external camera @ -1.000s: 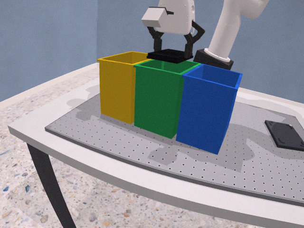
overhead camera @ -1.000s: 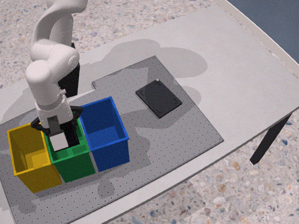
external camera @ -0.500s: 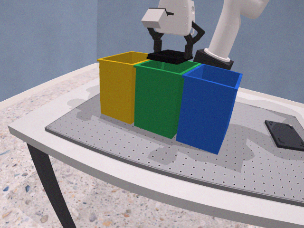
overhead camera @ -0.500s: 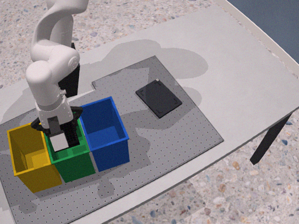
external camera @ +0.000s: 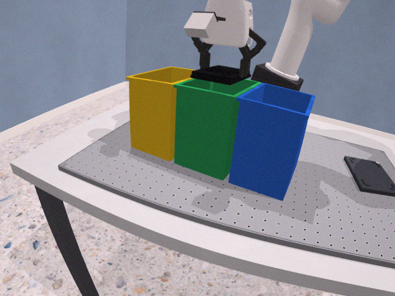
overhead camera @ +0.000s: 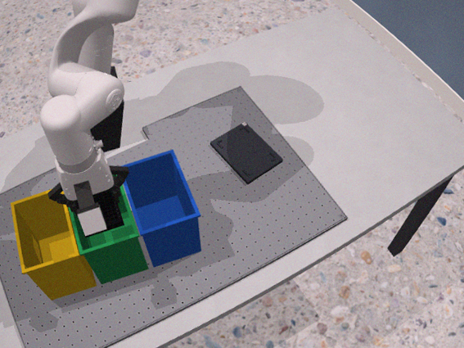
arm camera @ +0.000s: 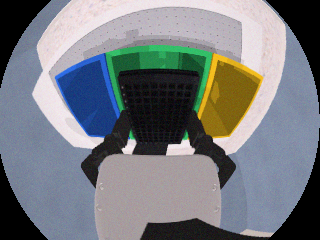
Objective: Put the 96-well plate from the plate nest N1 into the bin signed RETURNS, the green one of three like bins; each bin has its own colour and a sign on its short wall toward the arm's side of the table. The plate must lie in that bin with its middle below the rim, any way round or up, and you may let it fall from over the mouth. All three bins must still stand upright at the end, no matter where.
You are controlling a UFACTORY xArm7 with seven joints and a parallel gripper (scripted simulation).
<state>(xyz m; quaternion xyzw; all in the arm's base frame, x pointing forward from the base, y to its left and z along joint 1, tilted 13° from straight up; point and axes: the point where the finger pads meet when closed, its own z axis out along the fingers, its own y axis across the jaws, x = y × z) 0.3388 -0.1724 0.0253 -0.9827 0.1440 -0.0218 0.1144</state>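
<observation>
The black 96-well plate lies 1 cm below my hand. From my hand the other things lie so: blue bin: 4 cm ahead, 13 cm to the left, 12 cm below; yellow bin: 4 cm behind, 13 cm to the right, 12 cm below; green bin: 12 cm below.
</observation>
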